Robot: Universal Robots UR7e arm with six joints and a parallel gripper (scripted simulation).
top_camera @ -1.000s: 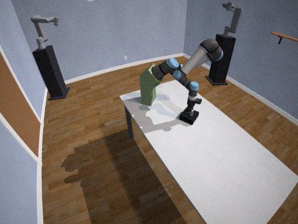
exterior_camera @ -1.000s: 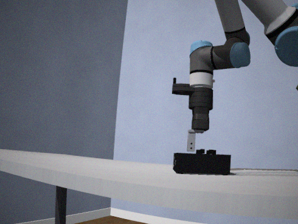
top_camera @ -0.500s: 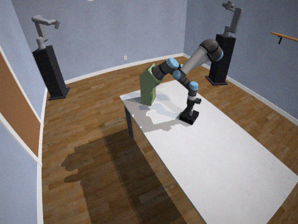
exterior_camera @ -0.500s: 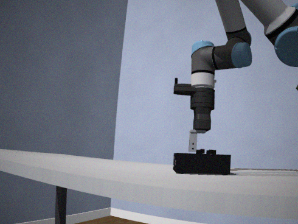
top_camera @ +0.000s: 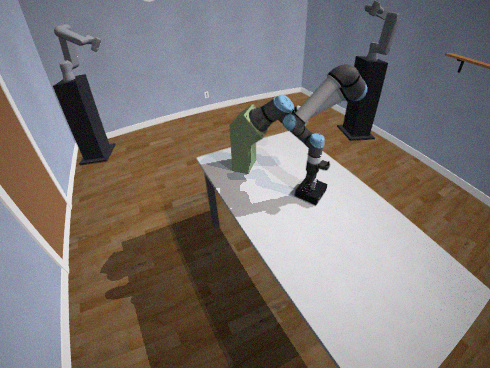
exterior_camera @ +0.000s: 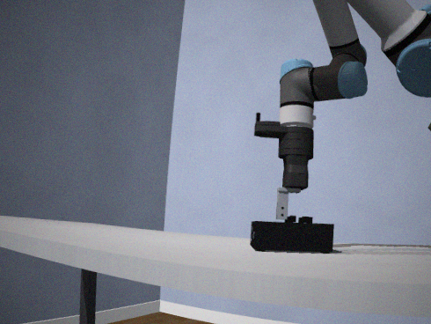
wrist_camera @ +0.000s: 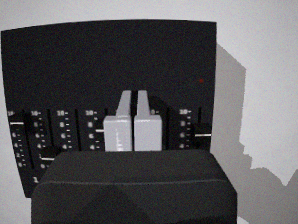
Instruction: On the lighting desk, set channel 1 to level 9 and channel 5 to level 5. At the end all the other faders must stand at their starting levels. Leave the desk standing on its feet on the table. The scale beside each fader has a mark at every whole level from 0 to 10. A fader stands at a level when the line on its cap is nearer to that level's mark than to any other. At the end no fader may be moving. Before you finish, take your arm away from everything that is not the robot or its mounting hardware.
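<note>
Now: hand 70 mm past the channel 3 fader cap, 10 mm to the left of it and 10 mm above it. Round my hand: channel 2 fader cap: 70 mm behind, 20 mm to the left, 10 mm below; then channel 1 fader cap: 70 mm behind, 50 mm to the left, 10 mm below; then channel 5 fader cap: 10 mm to the right, 10 mm below, 10 mm behind.
</note>
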